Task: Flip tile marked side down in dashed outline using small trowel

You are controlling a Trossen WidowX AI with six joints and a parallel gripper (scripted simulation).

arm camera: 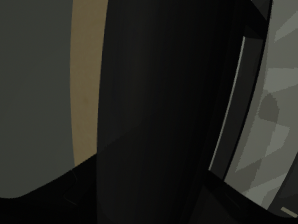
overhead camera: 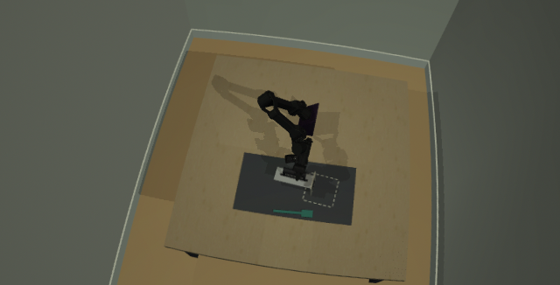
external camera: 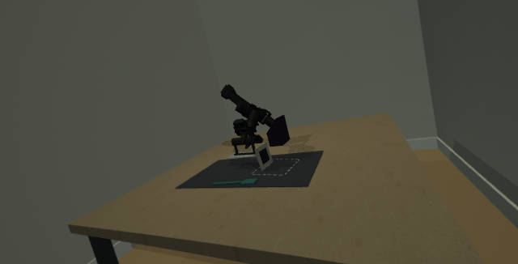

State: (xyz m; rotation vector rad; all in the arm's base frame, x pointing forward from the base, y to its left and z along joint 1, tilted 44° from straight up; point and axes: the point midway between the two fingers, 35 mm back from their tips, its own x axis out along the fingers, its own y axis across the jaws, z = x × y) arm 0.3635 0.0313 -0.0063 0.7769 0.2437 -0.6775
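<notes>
Now: gripper tip 2 cm past the tile, 9 cm to the right of it and 6 cm above it. Also, from my gripper tip: grey flat-bladed trowel 3 cm behind, 1 cm below; then small green trowel 15 cm ahead, 4 cm to the left, 11 cm below; then dark mat 1 cm ahead, 1 cm to the left, 13 cm below.
</notes>
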